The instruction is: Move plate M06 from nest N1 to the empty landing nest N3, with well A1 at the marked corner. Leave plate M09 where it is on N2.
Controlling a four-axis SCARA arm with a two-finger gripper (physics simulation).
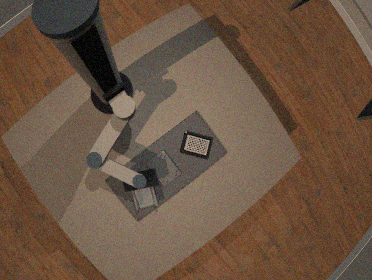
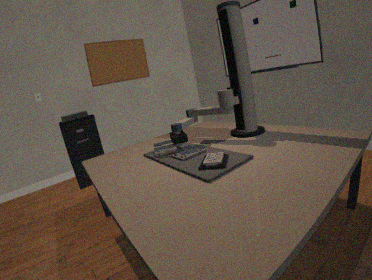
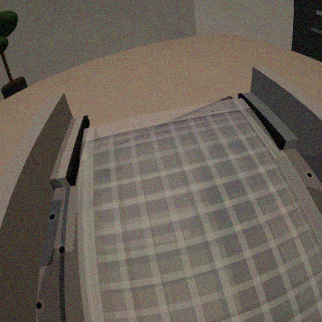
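My gripper point(image 1: 145, 198) point(image 2: 165, 147) point(image 3: 162, 90) is shut on a clear gridded plate, M06 point(image 1: 145, 195) point(image 3: 190, 210), one finger along each side. It is over the left end of the grey mat, at N1. The plate looks level and seems slightly raised; the exact height is hard to tell. N1 is mostly hidden beneath it. The grey nest N3 point(image 1: 169, 169) point(image 2: 190, 151) beside it is empty. The pale plate M09 point(image 1: 197, 145) point(image 2: 214, 158) sits in the black nest N2 point(image 1: 192, 155) at the mat's other end. Well A1 and the corner marks are unreadable.
The grey mat point(image 1: 210, 142) point(image 2: 232, 160) lies on the beige table point(image 1: 240, 165) point(image 2: 225, 210). The arm's column point(image 1: 95, 55) point(image 2: 243, 75) stands behind it on a round base. The forearm point(image 1: 120, 173) passes over the mat's left end. A dark cabinet point(image 2: 82, 145) stands beyond the table.
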